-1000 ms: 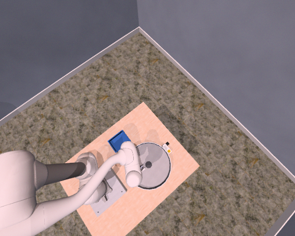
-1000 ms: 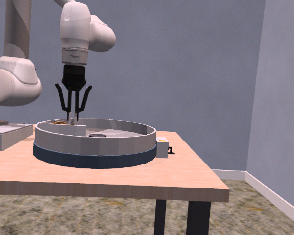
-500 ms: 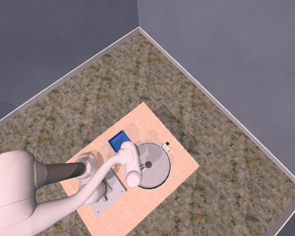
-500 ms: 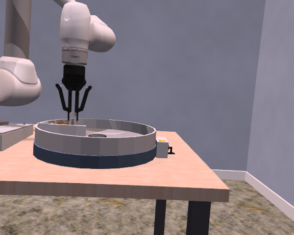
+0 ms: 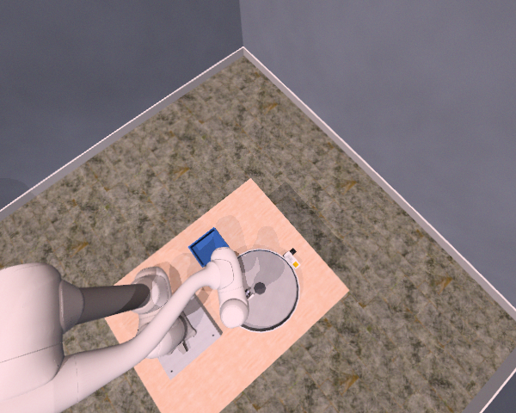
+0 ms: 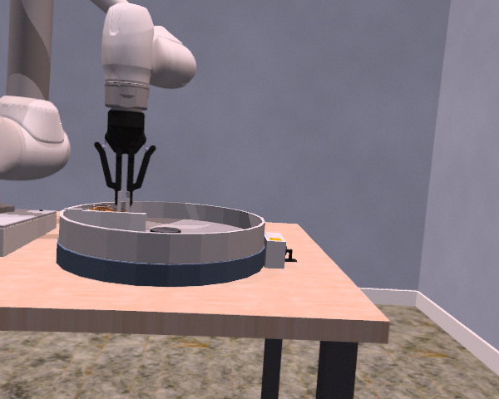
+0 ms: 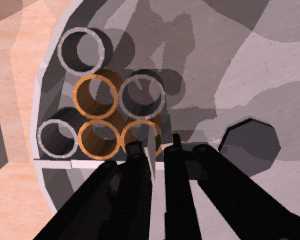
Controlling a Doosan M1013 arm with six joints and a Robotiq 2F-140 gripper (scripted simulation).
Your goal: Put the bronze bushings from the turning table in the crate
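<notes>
Right now my hand is 1 cm past the blue crate, 34 cm to the right of it and 8 cm above it. Also, from my hand: turning table (10 cm ahead, 2 cm to the right, 5 cm below).
</notes>
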